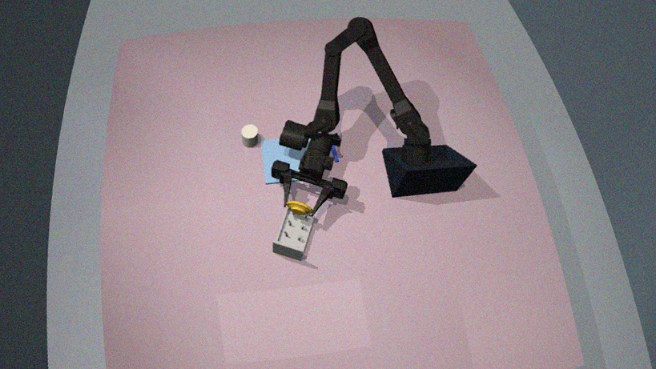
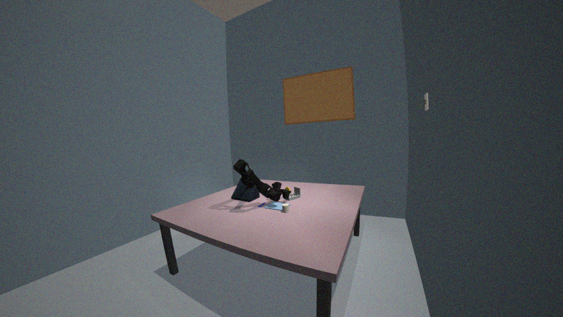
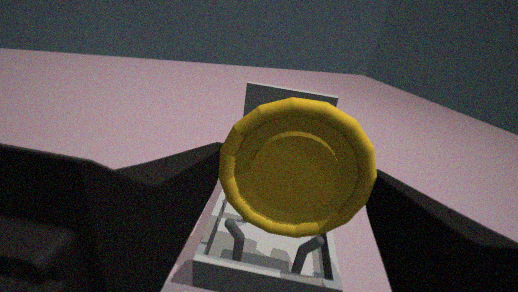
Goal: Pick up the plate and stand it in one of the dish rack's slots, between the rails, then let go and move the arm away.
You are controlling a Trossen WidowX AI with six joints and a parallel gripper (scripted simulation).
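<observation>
Right now my gripper tip is 2 cm short of the grey dish rack, 3 cm to the right of it and 5 cm above it. Also, from my gripper tip: light blue sheet (3 cm behind, 18 cm to the right, 7 cm below); then yellow plate (1 cm to the right); then blue spoon (15 cm behind, 19 cm to the right, 7 cm below).
</observation>
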